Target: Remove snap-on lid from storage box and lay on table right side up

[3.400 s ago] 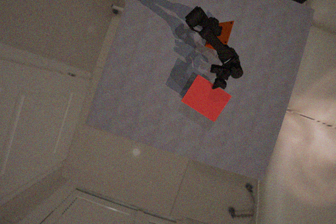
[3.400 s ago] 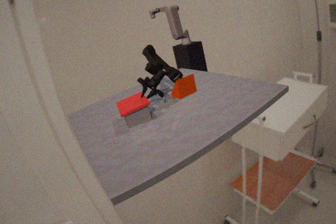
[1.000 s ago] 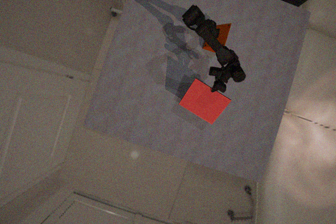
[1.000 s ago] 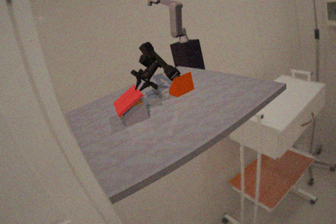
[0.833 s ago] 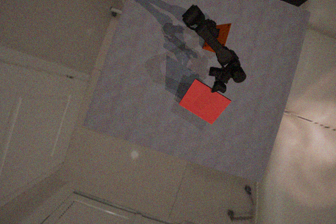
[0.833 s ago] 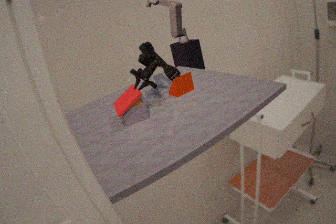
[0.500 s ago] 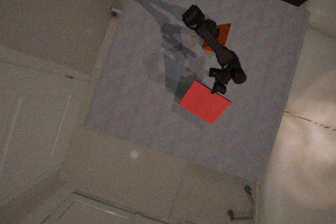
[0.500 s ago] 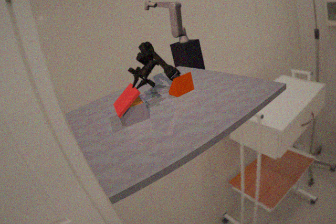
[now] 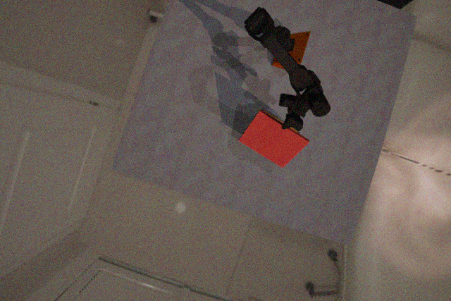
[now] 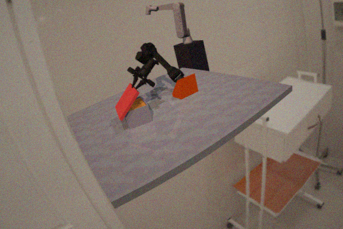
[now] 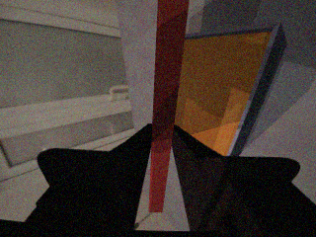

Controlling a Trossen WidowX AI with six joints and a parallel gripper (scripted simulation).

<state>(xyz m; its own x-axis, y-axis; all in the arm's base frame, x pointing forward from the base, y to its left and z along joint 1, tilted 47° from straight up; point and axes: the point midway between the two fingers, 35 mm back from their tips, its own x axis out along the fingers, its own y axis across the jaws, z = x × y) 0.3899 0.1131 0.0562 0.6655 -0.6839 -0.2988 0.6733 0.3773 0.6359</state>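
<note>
Right now my gripper tip is 6 cm short of the red lid, 5 cm above it and 2 cm to the left of it. The rest, counted from my gripper tip: grey storage box 14 cm below, 3 cm ahead, 1 cm to the right.
</note>
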